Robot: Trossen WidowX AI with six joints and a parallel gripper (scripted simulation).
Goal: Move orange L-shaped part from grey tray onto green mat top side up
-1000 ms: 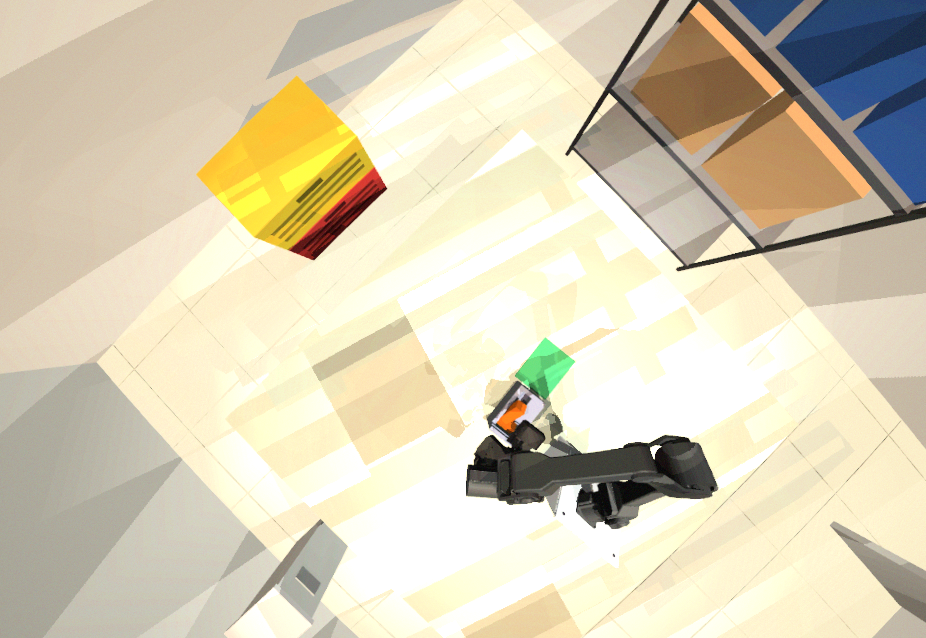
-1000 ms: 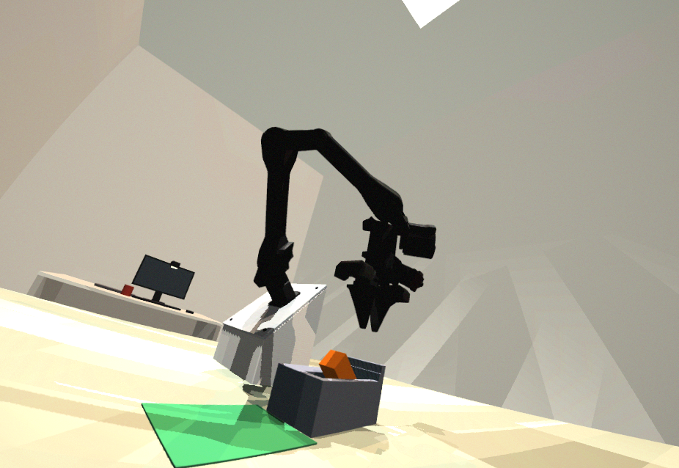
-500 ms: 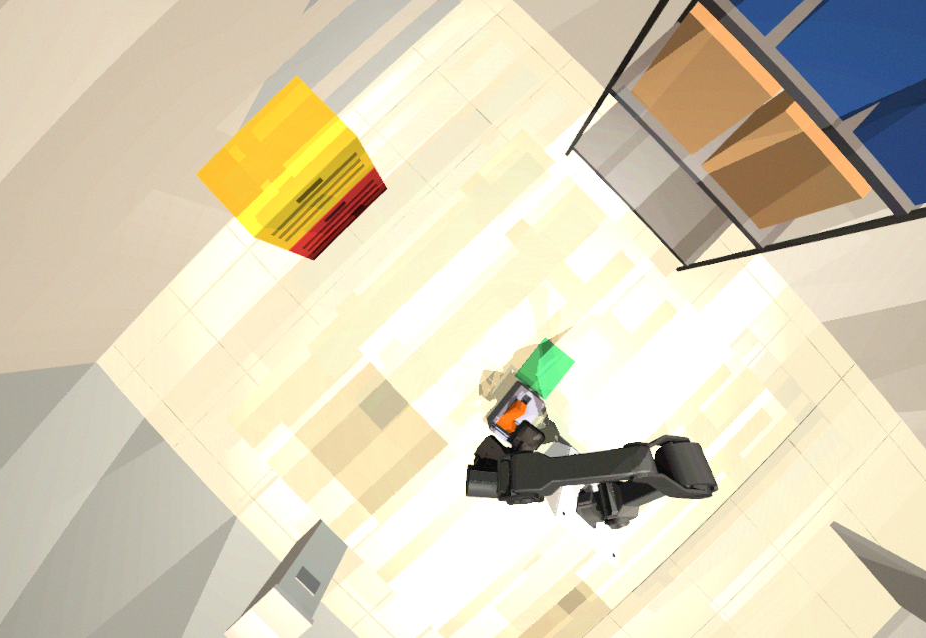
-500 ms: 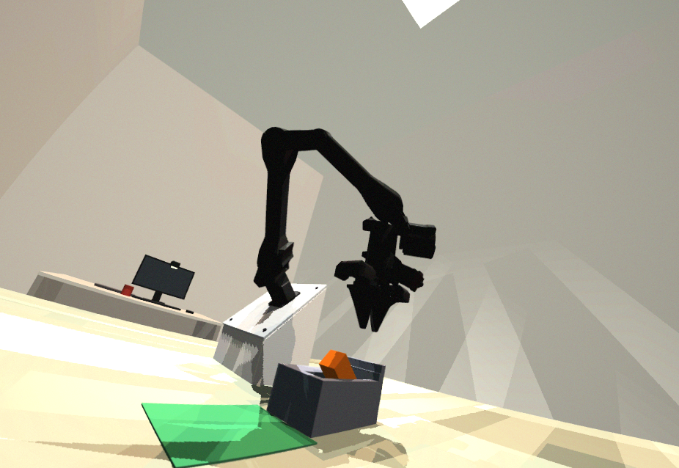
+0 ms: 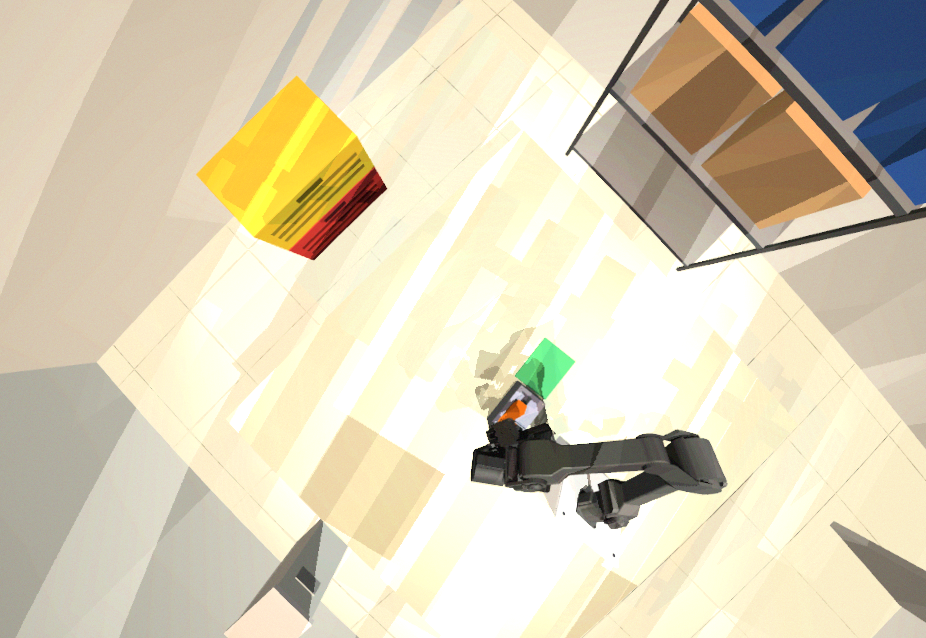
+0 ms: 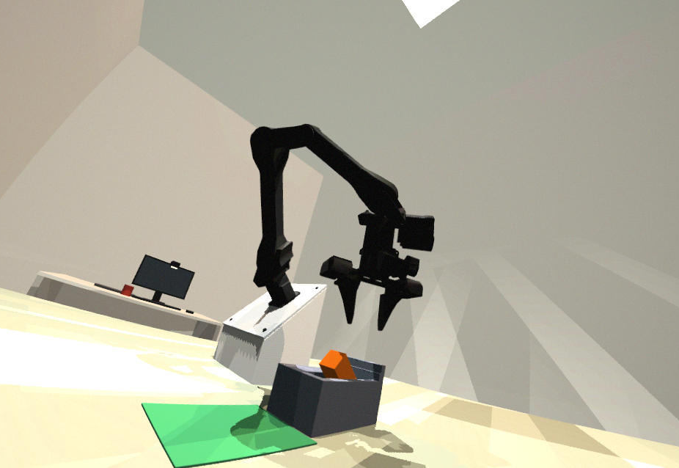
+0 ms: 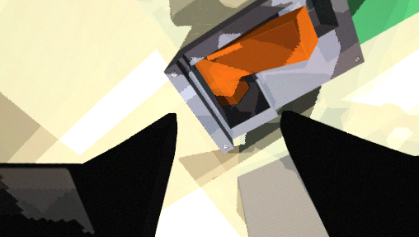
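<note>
Right now my gripper tip is 1 cm past the orange L-shaped part, 2 cm to the left of it and 10 cm above it. Also, from my gripper tip: green mat: 20 cm to the right, 16 cm below.
</note>
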